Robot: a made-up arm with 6 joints.
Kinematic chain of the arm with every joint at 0, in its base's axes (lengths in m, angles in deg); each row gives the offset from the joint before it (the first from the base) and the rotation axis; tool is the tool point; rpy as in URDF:
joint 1: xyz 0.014 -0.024 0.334 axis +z
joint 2: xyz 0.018 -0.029 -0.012 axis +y
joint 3: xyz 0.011 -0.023 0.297 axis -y
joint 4: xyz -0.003 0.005 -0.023 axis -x
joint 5: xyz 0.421 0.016 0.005 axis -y
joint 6: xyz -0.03 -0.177 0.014 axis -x
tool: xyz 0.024 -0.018 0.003 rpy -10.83 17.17 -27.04
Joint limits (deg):
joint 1: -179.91..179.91
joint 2: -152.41..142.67
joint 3: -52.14..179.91
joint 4: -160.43..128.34
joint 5: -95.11..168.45
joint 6: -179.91..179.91
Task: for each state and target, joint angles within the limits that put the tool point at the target. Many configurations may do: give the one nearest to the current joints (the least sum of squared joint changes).
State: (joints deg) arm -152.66 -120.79 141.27 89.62 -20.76 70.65
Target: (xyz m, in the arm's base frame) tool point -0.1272 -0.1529 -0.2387
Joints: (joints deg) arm -141.02 -151.39 147.76 97.67 -22.64 70.09
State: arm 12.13 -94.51 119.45 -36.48 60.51 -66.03
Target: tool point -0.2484 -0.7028 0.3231
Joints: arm 53.24 -81.86 119.60 -29.42 59.61 -64.57
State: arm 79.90 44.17 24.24 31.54 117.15 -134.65
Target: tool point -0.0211 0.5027 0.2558
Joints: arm 114.01 35.47 -15.59 25.33 116.28 -138.68
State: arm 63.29 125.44 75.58 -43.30 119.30 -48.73
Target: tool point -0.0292 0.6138 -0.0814
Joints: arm 108.16 105.03 80.96 -50.33 118.78 -48.51
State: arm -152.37 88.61 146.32 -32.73 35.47 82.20
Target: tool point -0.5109 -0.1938 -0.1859
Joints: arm -144.13 135.73 111.08 -53.00 24.23 77.39
